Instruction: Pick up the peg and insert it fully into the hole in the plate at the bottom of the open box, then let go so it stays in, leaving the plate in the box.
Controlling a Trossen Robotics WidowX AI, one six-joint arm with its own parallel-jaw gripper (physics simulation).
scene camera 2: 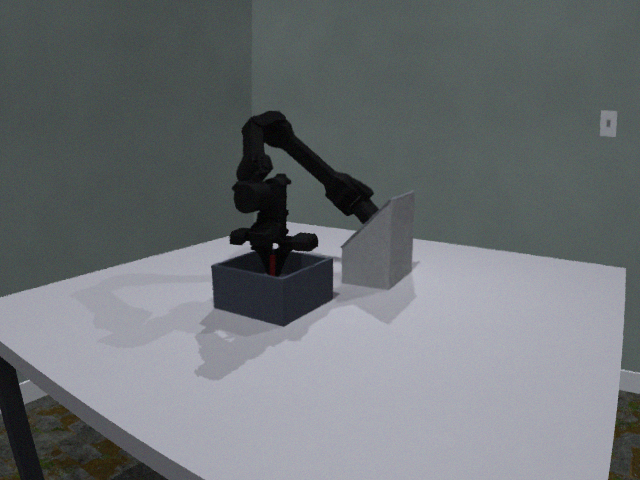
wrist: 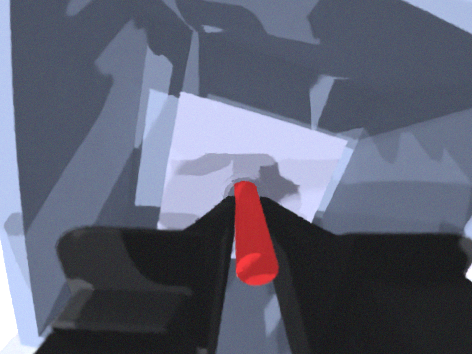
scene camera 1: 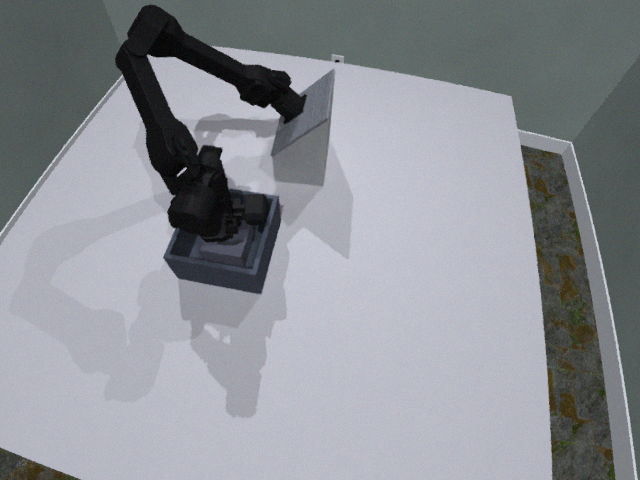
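Where they show: gripper, fingertip midpoint: point(wrist: 246, 204); arm's base, origin of the base link: point(scene camera 2: 375, 222) point(scene camera 1: 295, 109).
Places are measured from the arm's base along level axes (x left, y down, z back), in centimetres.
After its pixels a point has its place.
The red peg point(scene camera 2: 272, 264) @[z -33.3, x -9.4, y 4.6 cm] point(wrist: 254, 230) @[z -33.4, x -9.5, y 4.0 cm] is near upright between the fingers of my gripper point(scene camera 2: 272, 272) @[z -32.6, x -9.7, y 7.8 cm] point(wrist: 246, 204) @[z -32.6, x -9.7, y 7.8 cm], which is shut on it. The pale square plate point(scene camera 1: 222, 254) @[z -37.4, x -9.2, y 8.3 cm] point(wrist: 295, 142) @[z -36.5, x -11.4, y 8.1 cm] lies turned at an angle on the bottom of the open dark blue-grey box point(scene camera 1: 217, 274) @[z -42.4, x -8.7, y 7.3 cm] point(scene camera 2: 248, 293) @[z -42.4, x -9.1, y 8.5 cm] point(wrist: 240, 65) @[z -40.3, x -7.7, y 13.1 cm]. In the wrist view the peg's far end overlaps the hole point(wrist: 230, 190) @[z -32.3, x -8.9, y 9.9 cm], whose rim shows at its left and top. How deep the peg's end sits is hidden. The fingers reach down inside the box. In scene camera 1 the arm hides the peg.
The box walls stand around the fingers and plate. A grey wedge-shaped block point(scene camera 1: 299, 160) @[z -11.7, x 2.8, y 5.2 cm] point(scene camera 2: 369, 253) @[z -11.7, x 3.7, y 5.3 cm] stands on the white table point(scene camera 1: 413, 310) @[z -41.6, x 32.2, y 13.9 cm] point(scene camera 2: 413, 361) @[z -44.9, x 27.6, y 13.9 cm] beside the box, at the arm's base. The arm's shadows fall across the table and the plate.
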